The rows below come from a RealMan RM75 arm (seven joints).
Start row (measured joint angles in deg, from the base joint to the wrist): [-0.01, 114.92, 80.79, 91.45, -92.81, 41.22, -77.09]
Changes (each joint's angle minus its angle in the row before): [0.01, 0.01, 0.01, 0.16, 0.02, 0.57, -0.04]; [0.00, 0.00, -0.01, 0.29, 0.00, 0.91, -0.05]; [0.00, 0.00, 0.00, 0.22, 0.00, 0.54, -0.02]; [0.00, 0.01, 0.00, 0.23, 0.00, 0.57, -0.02]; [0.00, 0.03, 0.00, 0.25, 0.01, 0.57, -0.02]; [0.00, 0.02, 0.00, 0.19, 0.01, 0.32, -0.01]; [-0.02, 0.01, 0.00, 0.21, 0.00, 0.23, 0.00]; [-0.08, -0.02, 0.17, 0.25, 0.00, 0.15, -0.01]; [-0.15, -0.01, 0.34, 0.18, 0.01, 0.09, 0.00]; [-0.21, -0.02, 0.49, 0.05, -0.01, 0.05, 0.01]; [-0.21, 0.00, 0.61, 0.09, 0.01, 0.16, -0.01]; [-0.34, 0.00, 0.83, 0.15, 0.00, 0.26, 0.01]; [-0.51, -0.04, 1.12, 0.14, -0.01, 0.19, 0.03]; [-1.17, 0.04, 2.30, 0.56, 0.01, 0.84, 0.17]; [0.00, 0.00, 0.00, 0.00, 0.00, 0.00, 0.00]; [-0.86, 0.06, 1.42, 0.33, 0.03, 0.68, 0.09]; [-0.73, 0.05, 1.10, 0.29, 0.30, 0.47, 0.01]
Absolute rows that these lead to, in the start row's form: [0.00, 114.93, 80.80, 91.61, -92.79, 41.79, -77.13]; [0.00, 114.93, 80.79, 91.90, -92.79, 42.70, -77.18]; [0.00, 114.93, 80.79, 92.12, -92.79, 43.24, -77.20]; [0.00, 114.94, 80.79, 92.35, -92.79, 43.81, -77.22]; [0.00, 114.97, 80.79, 92.60, -92.78, 44.38, -77.24]; [0.00, 114.99, 80.79, 92.79, -92.77, 44.70, -77.25]; [-0.02, 115.00, 80.79, 93.00, -92.77, 44.93, -77.25]; [-0.10, 114.98, 80.96, 93.25, -92.77, 45.08, -77.26]; [-0.25, 114.97, 81.30, 93.43, -92.76, 45.17, -77.26]; [-0.46, 114.95, 81.79, 93.48, -92.77, 45.22, -77.25]; [-0.67, 114.95, 82.40, 93.57, -92.76, 45.38, -77.26]; [-1.01, 114.95, 83.23, 93.72, -92.76, 45.64, -77.25]; [-1.52, 114.91, 84.35, 93.86, -92.77, 45.83, -77.22]; [-2.69, 114.95, 86.65, 94.42, -92.76, 46.67, -77.05]; [-2.69, 114.95, 86.65, 94.42, -92.76, 46.67, -77.05]; [-3.55, 115.01, 88.07, 94.75, -92.73, 47.35, -76.96]; [-4.28, 115.06, 89.17, 95.04, -92.43, 47.82, -76.95]
